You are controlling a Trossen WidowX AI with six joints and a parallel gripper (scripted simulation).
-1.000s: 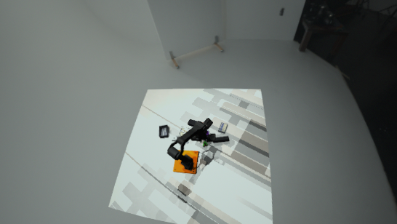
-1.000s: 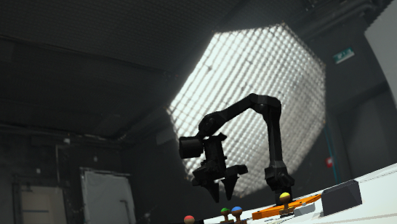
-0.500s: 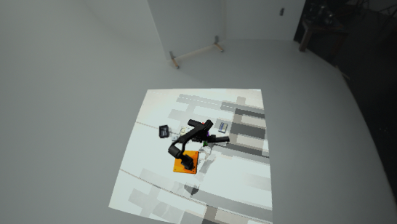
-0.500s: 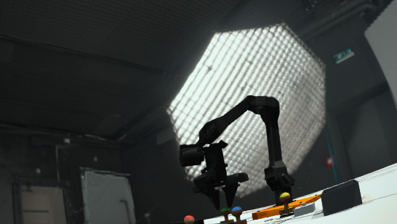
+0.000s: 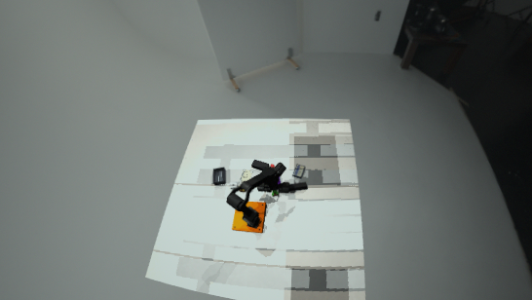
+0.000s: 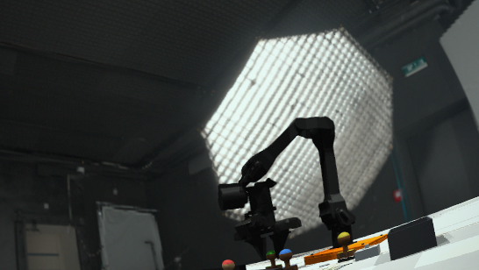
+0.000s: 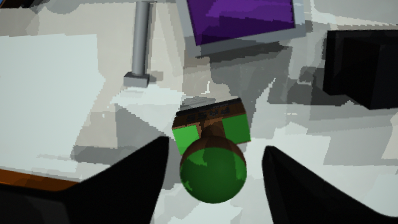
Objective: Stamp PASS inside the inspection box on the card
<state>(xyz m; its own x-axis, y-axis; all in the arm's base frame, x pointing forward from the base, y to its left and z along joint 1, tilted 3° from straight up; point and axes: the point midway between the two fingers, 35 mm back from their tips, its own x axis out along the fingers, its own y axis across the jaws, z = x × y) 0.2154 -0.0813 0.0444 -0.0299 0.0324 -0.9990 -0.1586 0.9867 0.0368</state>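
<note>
Now: gripper tip 2 cm above the green-knobbed stamp. The rest, counted from my gripper tip: grey bolt (5 cm to the left, 4 cm below, 2 cm ahead); purple ink pad (9 cm ahead, 4 cm below, 2 cm to the left); blue-knobbed stamp (12 cm to the left, 6 cm ahead, 2 cm below).
</note>
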